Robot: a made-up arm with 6 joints. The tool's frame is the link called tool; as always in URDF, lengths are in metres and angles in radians.
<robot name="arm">
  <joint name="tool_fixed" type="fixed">
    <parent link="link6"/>
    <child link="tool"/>
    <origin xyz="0 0 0" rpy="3.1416 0 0"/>
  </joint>
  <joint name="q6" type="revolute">
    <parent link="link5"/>
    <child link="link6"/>
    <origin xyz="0.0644 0 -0.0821"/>
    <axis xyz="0 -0.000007 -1"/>
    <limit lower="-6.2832" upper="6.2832"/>
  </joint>
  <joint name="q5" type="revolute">
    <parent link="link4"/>
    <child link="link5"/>
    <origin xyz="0 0 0"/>
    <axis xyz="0 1 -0.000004"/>
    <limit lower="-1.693" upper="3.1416"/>
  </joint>
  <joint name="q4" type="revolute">
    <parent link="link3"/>
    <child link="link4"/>
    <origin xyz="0.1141 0 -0.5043"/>
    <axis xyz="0 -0.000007 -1"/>
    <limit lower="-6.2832" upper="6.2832"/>
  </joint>
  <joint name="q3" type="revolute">
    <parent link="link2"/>
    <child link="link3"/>
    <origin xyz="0.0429 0 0.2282"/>
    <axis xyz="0 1 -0.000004"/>
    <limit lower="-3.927" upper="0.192"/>
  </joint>
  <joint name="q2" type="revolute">
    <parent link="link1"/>
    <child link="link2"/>
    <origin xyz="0 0 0"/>
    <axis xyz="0 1 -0.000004"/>
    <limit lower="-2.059" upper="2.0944"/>
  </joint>
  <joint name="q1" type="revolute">
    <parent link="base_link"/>
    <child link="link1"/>
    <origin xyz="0 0 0.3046"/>
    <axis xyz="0 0 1"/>
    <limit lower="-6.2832" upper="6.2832"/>
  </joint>
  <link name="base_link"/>
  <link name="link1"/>
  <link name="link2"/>
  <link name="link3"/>
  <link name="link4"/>
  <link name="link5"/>
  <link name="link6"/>
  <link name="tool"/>
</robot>
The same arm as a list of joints. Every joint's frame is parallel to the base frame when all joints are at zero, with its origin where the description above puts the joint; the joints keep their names.
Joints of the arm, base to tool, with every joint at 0 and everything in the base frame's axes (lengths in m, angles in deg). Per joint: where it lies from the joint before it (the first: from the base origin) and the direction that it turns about. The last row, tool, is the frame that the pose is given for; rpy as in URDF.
q1: xyz 0.0000 0.0000 0.3046 axis 0 0 1
q2: xyz 0.0000 0.0000 0.0000 axis 0 1 0
q3: xyz 0.0429 0.0000 0.2282 axis 0 1 0
q4: xyz 0.1141 0.0000 -0.5043 axis 0 0 -1
q5: xyz 0.0000 0.0000 0.0000 axis 0 1 0
q6: xyz 0.0644 0.0000 -0.0821 axis 0 0 -1
tool: xyz 0.0000 0.0000 0.0000 rpy -180.00 0.00 0.00
Joint limits (deg, base to tool): -360.00..360.00 -117.97..120.00 -225.00..11.00 -360.00..360.00 -97.00..180.00 -360.00..360.00

